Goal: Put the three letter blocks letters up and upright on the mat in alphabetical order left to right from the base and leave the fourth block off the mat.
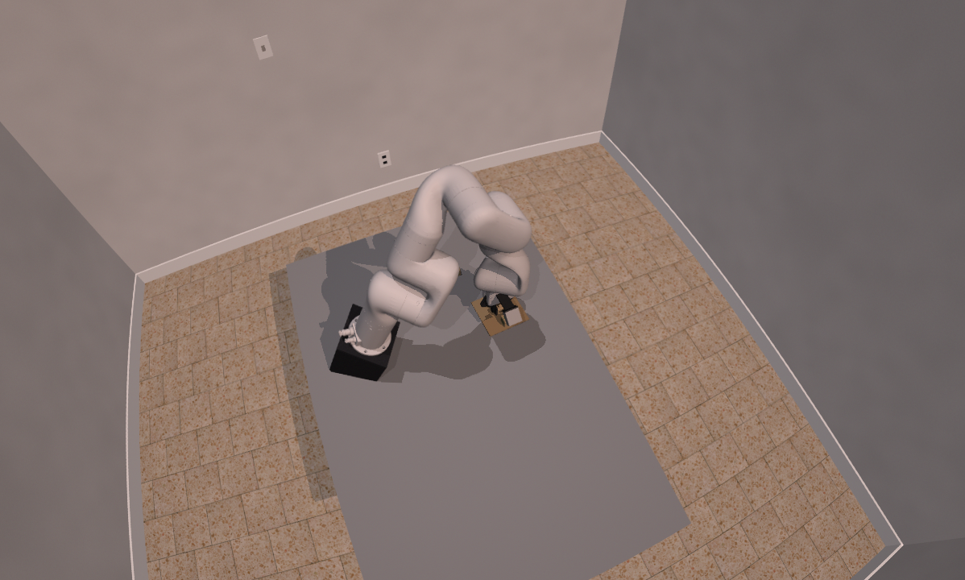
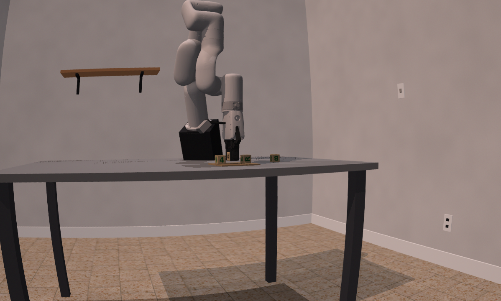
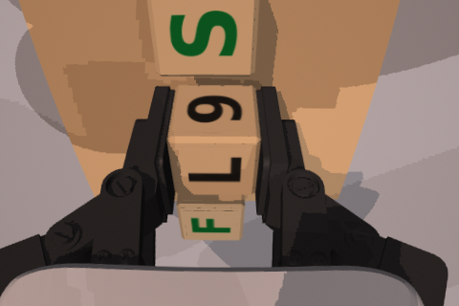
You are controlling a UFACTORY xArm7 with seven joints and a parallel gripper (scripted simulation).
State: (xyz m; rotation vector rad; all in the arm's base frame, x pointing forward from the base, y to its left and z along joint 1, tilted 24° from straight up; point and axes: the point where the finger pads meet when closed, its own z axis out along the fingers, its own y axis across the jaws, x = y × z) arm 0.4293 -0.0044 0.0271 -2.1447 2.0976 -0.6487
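My hand is 1 cm above the wooden block. From my hand the other things lie so: mat: 3 cm below.
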